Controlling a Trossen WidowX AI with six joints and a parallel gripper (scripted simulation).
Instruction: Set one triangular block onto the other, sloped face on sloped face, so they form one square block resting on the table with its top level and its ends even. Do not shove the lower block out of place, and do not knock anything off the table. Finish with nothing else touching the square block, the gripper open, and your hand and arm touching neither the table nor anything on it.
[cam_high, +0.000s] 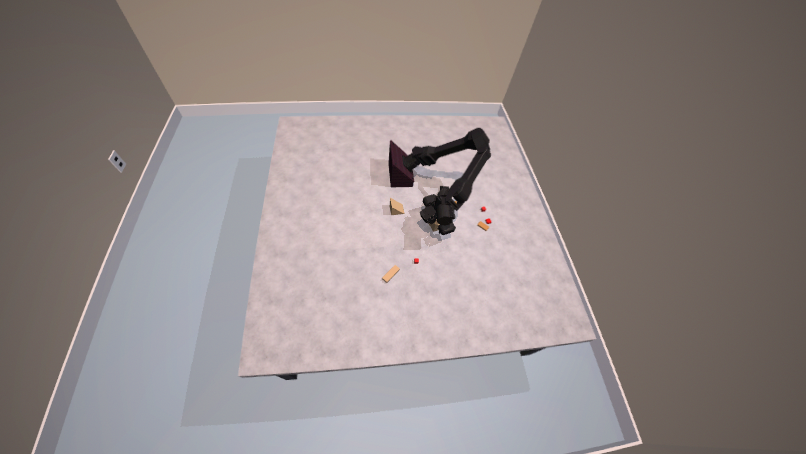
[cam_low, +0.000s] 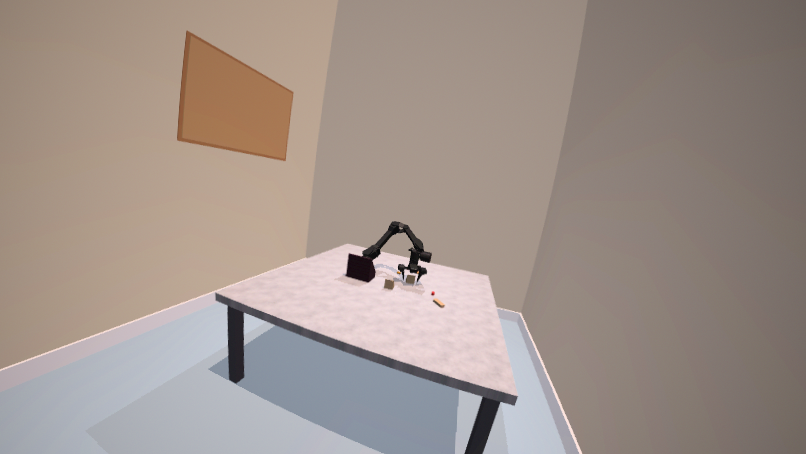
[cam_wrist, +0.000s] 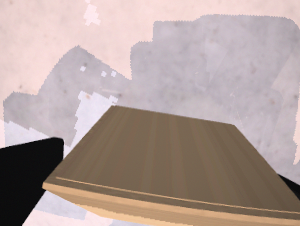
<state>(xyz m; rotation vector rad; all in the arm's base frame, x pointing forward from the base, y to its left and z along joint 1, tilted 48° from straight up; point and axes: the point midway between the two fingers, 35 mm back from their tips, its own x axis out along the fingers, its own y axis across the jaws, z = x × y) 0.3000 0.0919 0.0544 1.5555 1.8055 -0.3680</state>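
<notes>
My gripper tip is now 1 cm to the left of the tan triangular block and 1 cm below it.
</notes>
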